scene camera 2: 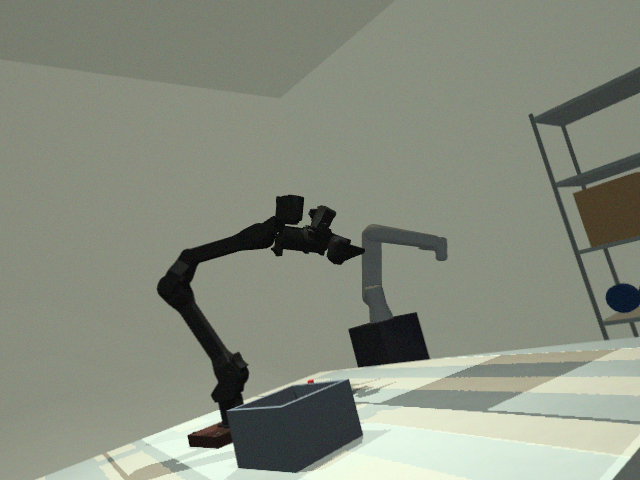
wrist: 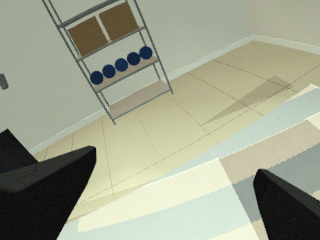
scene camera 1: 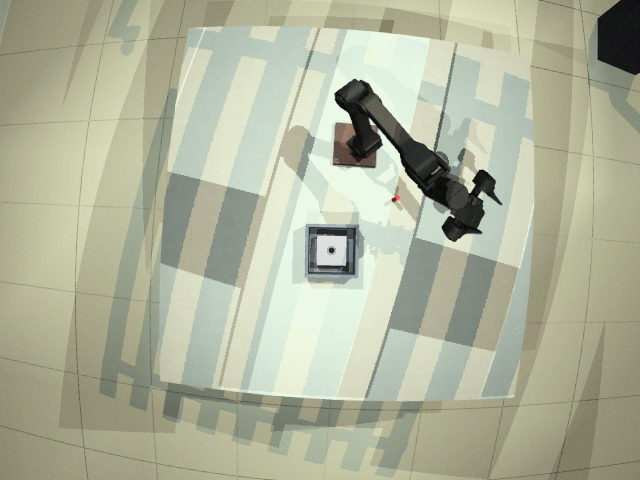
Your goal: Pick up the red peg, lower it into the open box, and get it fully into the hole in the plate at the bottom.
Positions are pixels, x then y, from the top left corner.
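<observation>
Scene camera 1 shows the gripper [491,218] and a plate [324,243]. Scene camera 2 has the gripper in it too, but scene camera 2 does not show the plate, hidden by a dark grey box. You can see the gripper in the wrist view as well, while the plate is out of frame in the wrist view. And on the gripper, [wrist: 45,193] and [scene camera 2: 336,235] are one and the same spot.
</observation>
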